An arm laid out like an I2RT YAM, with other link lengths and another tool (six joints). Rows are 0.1 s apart.
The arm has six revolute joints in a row. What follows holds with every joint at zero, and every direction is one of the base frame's.
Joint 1 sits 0.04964 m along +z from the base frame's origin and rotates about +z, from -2.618 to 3.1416 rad.
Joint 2 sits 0.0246 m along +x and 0.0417 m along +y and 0.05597 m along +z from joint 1 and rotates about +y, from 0 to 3.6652 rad.
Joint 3 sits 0.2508 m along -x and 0.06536 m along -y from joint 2 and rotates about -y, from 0 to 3.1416 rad.
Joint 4 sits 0.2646 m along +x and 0.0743 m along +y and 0.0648 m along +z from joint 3 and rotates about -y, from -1.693 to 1.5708 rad.
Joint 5 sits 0.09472 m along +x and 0.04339 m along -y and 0.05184 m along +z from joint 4 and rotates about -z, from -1.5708 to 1.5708 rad.
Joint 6 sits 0.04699 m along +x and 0.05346 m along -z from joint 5 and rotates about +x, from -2.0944 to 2.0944 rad.
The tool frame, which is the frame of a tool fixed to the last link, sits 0.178 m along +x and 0.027 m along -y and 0.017 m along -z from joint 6; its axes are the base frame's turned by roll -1.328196, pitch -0.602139 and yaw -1.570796 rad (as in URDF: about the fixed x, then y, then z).
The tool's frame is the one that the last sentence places.
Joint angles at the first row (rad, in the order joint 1, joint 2, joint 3, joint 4, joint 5, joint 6):
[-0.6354, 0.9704, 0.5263, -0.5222, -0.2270, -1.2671]
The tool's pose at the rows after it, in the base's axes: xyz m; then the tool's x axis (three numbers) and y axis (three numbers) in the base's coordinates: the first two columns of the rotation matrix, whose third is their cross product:
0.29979 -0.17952 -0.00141 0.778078 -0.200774 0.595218 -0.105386 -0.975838 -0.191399
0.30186 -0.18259 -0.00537 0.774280 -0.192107 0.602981 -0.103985 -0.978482 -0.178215
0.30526 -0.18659 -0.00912 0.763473 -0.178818 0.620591 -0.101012 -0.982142 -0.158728
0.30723 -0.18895 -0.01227 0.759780 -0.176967 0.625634 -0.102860 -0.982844 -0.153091
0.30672 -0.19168 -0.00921 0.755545 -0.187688 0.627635 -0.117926 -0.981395 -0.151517
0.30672 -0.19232 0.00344 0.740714 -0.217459 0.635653 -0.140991 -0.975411 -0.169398
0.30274 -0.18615 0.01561 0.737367 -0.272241 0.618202 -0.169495 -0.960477 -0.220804
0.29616 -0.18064 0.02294 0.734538 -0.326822 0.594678 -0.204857 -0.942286 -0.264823
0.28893 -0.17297 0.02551 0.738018 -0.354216 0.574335 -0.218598 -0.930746 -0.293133
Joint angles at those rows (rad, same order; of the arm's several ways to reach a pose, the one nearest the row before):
[-0.6354, 0.9848, 0.5083, -0.4916, -0.2222, -1.2815]
[-0.6352, 0.9952, 0.4889, -0.4492, -0.2160, -1.2860]
[-0.6353, 1.0019, 0.4575, -0.3850, -0.2104, -1.2902]
[-0.6352, 1.0170, 0.4465, -0.3507, -0.2071, -1.2892]
[-0.6355, 1.0122, 0.4531, -0.3568, -0.1976, -1.2769]
[-0.6362, 0.9850, 0.4833, -0.4050, -0.1996, -1.2426]
[-0.6353, 0.9655, 0.5433, -0.5112, -0.2138, -1.1941]
[-0.6353, 0.9513, 0.5880, -0.5984, -0.2198, -1.1467]
[-0.6351, 0.9288, 0.6057, -0.6636, -0.2294, -1.1261]

